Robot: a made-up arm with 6 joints. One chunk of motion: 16 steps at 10 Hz.
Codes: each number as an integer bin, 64 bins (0 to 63) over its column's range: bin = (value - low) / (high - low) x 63, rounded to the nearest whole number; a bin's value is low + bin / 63 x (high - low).
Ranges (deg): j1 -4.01..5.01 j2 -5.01..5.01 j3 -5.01..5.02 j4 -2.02..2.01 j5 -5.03..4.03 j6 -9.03..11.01
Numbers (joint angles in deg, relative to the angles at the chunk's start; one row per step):
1: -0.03 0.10 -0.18 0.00 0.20 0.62
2: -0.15 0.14 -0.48 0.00 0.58 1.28
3: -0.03 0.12 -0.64 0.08 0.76 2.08
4: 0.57 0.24 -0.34 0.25 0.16 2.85
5: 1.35 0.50 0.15 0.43 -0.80 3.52
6: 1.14 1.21 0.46 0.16 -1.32 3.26
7: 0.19 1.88 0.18 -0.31 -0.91 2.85
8: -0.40 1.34 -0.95 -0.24 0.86 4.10
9: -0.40 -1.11 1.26 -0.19 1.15 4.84
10: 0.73 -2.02 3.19 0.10 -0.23 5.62
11: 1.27 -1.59 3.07 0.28 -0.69 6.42
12: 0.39 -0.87 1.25 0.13 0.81 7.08
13: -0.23 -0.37 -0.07 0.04 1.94 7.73
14: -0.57 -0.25 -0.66 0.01 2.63 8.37
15: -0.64 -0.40 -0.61 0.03 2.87 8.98
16: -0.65 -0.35 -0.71 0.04 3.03 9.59
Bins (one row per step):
1: 28 32 30 32 36 30
2: 27 32 28 32 39 32
3: 28 32 27 33 40 35
4: 32 33 29 35 36 37
5: 37 35 32 38 29 39
6: 36 39 34 34 26 39
7: 29 43 33 27 29 37
8: 25 40 26 28 41 41
9: 25 25 39 29 43 44
10: 33 19 52 33 33 46
11: 37 22 51 36 30 49
12: 31 26 39 34 41 51
13: 26 29 31 32 48 53
14: 24 30 27 32 53 55
15: 24 29 28 32 55 57
16: 23 29 27 32 56 59

